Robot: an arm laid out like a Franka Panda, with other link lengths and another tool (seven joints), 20 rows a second.
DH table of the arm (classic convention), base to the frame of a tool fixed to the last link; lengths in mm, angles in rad. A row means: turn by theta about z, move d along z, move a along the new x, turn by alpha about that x. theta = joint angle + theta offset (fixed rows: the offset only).
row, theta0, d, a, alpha
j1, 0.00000, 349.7, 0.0, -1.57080
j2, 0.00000, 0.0, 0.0, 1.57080
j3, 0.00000, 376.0, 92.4, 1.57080
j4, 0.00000, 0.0, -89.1, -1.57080
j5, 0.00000, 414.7, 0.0, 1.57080
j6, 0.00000, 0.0, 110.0, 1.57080
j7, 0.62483, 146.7, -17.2, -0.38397
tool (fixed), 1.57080, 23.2, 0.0, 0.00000
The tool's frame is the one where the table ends.
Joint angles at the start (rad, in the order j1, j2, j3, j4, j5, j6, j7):
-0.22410 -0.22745 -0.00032 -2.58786 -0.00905 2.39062 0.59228
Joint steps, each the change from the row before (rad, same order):
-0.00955 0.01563 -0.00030 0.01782 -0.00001 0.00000 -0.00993
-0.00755 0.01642 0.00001 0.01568 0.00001 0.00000 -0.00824
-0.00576 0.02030 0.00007 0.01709 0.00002 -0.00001 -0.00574
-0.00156 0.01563 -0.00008 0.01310 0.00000 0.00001 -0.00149
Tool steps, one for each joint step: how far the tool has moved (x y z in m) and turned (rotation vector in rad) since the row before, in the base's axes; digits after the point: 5 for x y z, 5 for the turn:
0.00566 -0.00617 0.00087 -0.00074 -0.00201 0.00009
0.00501 -0.00499 -0.00058 -0.00008 0.00083 0.00069
0.00570 -0.00431 -0.00190 0.00061 0.00320 0.00003
0.00468 -0.00203 -0.00159 0.00059 0.00246 -0.00015

